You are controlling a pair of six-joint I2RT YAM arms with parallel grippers.
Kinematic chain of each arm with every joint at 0, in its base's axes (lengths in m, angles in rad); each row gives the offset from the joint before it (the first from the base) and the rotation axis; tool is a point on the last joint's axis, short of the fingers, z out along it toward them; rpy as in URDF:
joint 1: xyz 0 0 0.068 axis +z
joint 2: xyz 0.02 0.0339 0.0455 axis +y
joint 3: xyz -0.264 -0.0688 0 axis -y
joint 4: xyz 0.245 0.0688 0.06 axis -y
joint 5: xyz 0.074 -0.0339 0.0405 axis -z
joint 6: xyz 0.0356 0 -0.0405 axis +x
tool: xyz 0 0 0 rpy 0 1.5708 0
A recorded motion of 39 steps. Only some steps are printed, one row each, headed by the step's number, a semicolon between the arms.
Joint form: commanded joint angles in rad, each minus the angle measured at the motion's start. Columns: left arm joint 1, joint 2, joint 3, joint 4, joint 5, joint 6; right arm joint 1, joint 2, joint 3, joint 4, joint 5, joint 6.
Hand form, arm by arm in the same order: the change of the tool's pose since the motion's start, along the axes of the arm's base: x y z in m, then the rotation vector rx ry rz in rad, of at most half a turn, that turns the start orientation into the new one. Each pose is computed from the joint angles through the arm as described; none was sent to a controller.
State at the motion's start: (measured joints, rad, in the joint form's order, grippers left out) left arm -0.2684 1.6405 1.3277 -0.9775 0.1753 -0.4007; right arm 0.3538 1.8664 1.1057 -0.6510 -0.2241 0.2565
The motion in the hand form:
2: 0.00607 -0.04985 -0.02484 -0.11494 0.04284 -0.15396; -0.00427 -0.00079 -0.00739 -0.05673 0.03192 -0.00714
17: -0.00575 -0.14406 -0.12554 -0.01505 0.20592 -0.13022; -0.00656 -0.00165 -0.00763 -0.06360 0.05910 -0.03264
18: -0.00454 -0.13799 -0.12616 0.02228 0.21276 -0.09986; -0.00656 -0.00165 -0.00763 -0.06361 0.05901 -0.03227
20: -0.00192 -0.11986 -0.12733 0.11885 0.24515 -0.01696; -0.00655 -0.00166 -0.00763 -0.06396 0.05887 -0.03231
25: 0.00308 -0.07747 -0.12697 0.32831 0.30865 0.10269; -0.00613 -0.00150 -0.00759 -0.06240 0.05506 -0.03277
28: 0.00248 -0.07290 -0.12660 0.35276 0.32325 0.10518; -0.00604 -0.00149 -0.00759 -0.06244 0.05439 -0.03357
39: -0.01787 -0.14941 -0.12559 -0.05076 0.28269 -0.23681; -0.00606 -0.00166 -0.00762 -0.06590 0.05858 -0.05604
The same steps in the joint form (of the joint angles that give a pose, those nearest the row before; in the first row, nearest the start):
2: -0.1232 0.0999 0.0095 0.0881 0.1263 -0.0042; 0.0069 0.0157 -0.0080 -0.0244 0.0435 0.0084
17: -0.3731 0.4017 0.0095 0.2651 0.0500 -0.2632; 0.0069 0.0156 -0.0080 -0.0469 0.0435 0.0351
18: -0.3613 0.4017 0.0095 0.2396 0.0183 -0.2735; 0.0069 0.0156 -0.0080 -0.0469 0.0435 0.0347
20: -0.3246 0.4017 0.0095 0.1614 -0.0561 -0.3029; 0.0069 0.0156 -0.0080 -0.0469 0.0439 0.0347
25: -0.2331 0.4017 0.0095 -0.0027 -0.2163 -0.3128; 0.0069 0.0156 -0.0080 -0.0427 0.0439 0.0351
28: -0.2239 0.4017 0.0095 -0.0275 -0.2308 -0.3067; 0.0068 0.0157 -0.0080 -0.0420 0.0443 0.0358
39: -0.3956 0.4021 0.0095 0.2087 0.1400 -0.1907; 0.0069 0.0156 -0.0080 -0.0427 0.0488 0.0584

